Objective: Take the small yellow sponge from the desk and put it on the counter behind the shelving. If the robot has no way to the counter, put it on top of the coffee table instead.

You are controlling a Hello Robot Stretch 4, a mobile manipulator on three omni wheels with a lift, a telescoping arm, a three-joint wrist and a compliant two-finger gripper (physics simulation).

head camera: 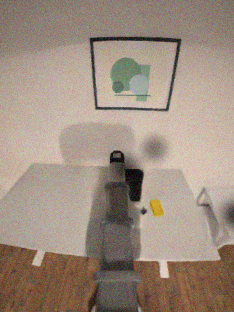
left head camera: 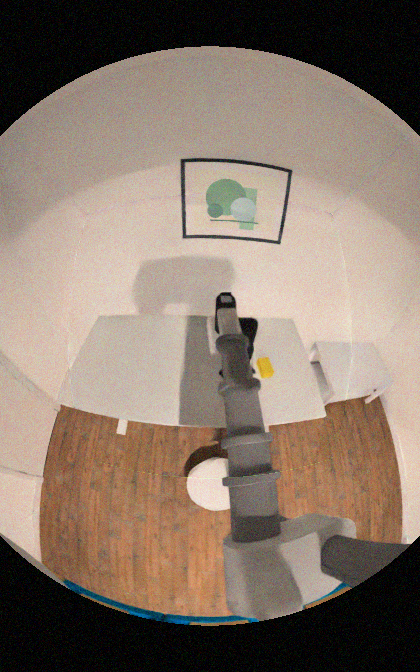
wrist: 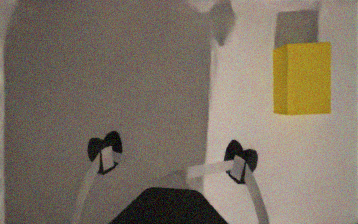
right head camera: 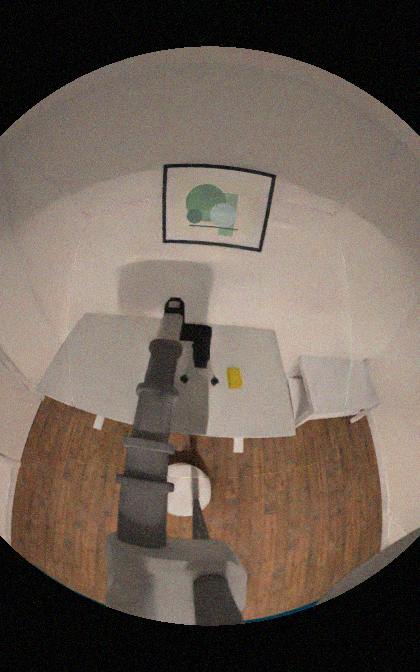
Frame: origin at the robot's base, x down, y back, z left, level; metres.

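Seen in the pictures: gripper, fingertip midpoint: (head camera: pixel 131 213) (wrist: pixel 173 149).
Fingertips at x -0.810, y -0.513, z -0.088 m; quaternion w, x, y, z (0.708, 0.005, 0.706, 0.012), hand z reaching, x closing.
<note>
A point is followed by its place in that frame.
The small yellow sponge (head camera: pixel 156 207) {x -0.738, y -0.594, z -0.267 m} (left head camera: pixel 265 367) (right head camera: pixel 234 378) (wrist: pixel 308 78) {x -0.738, y -0.606, z -0.273 m} lies on the right part of the white desk (head camera: pixel 50 210) {x -0.693, y -0.590, z 0.474 m} (left head camera: pixel 125 370) (right head camera: pixel 255 410). My gripper (right head camera: pixel 199 380) (wrist: pixel 173 149) {x -0.810, y -0.513, z -0.088 m} is open and empty, pointing down over the desk. It is to the left of the sponge and apart from it; in the wrist view the sponge is at the upper right, beyond the right fingertip. In the left head camera view the arm partly hides the fingers. The counter, the shelving and the coffee table do not show for certain.
A white piece of furniture (head camera: pixel 225 210) {x -0.423, y -0.722, z -1.051 m} (left head camera: pixel 355 367) (right head camera: pixel 340 385) stands close to the desk's right side. A round white stool or disc (left head camera: pixel 207 485) (right head camera: pixel 190 490) is on the floor before the desk, partly under my arm. A framed picture (head camera: pixel 95 75) {x -1.473, y -1.089, z 0.144 m} (left head camera: pixel 183 200) (right head camera: pixel 164 205) hangs on the wall behind.
</note>
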